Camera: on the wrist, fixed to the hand. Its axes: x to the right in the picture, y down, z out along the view.
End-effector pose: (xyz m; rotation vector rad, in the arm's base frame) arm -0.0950 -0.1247 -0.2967 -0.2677 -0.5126 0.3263
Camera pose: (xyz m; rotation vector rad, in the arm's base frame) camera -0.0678 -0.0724 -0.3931 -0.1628 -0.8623 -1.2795
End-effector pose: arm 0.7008 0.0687 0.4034 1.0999 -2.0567 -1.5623
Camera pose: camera 0.7307 0.0188 0.5003 -1.8389 0.3965 1.7952
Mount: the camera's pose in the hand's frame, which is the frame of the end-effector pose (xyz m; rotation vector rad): -0.0002 0.0731 -0.0862 -0.4099 -0.2251 -1.5496
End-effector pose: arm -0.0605 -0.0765 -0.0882 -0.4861 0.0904 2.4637
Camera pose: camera -0.0757 -0.1509 -0.1719 -0.2408 -0.6492 0.9632
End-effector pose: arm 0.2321 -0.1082 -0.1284 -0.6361 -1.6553 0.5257
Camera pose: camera 0.3258 -0.0543 -0.1616 0.5394 -1.9420 -0.8996
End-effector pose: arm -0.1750 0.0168 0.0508 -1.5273 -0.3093 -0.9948
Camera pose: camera -0.1594 -0.0790 -0.0072 1.6048 1.6511 2.0890
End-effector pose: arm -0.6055 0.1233 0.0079 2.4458 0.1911 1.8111
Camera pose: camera -0.6847 0.0510 0.0437 1.3020 1.1262 0.7157
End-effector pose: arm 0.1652 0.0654 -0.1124 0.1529 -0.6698 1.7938
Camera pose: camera 0.1180 0.0962 -0.2104 0.4435 -0.7219 0.1483
